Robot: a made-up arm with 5 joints. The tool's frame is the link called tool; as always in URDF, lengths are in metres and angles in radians.
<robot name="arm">
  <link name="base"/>
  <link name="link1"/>
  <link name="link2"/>
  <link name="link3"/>
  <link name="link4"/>
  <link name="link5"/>
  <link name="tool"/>
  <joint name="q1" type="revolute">
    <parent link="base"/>
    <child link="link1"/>
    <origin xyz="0 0 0.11" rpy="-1.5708 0 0"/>
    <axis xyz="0 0 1"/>
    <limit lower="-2.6" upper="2.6" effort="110" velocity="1.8"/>
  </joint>
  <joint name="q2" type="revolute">
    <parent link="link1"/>
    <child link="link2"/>
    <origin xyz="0 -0.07 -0.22" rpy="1.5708 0 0"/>
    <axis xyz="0 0 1"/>
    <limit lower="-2.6" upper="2.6" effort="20" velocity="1.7"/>
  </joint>
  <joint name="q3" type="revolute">
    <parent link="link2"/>
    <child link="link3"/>
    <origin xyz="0.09 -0.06 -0.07" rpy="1.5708 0 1.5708"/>
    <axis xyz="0 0 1"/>
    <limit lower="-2.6" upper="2.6" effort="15" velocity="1"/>
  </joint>
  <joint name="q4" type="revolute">
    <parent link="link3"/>
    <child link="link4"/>
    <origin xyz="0.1 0 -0.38" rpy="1.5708 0 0"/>
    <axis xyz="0 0 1"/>
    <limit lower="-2.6" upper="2.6" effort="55" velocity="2.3"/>
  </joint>
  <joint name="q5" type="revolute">
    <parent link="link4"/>
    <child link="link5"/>
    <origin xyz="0.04 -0.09 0.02" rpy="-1.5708 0 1.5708"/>
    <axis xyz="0 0 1"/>
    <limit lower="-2.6" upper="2.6" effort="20" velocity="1.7"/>
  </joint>
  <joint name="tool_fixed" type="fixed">
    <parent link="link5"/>
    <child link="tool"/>
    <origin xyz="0.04 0.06 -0.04" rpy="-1.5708 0 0"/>
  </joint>
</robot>
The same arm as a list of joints. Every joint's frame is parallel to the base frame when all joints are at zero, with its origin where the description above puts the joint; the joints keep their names.
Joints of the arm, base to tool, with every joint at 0 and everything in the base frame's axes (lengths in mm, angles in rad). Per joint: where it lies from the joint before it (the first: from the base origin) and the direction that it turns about. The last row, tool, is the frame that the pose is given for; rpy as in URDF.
q1: axis 0 1 0 origin 0 0 110
q2: axis 0 0 1 origin 0 -220 70
q3: axis 1 0 0 origin 90 -60 -70
q4: axis 0 0 -1 origin -380 100 0
q5: axis 0 -1 0 origin -90 40 -20
tool: origin 40 40 60 rpy 0 0 0
Joint limits (rad, base to tool): -2.6..2.6 -2.6..2.6 -2.6..2.6 -2.6..2.6 -2.6..2.6

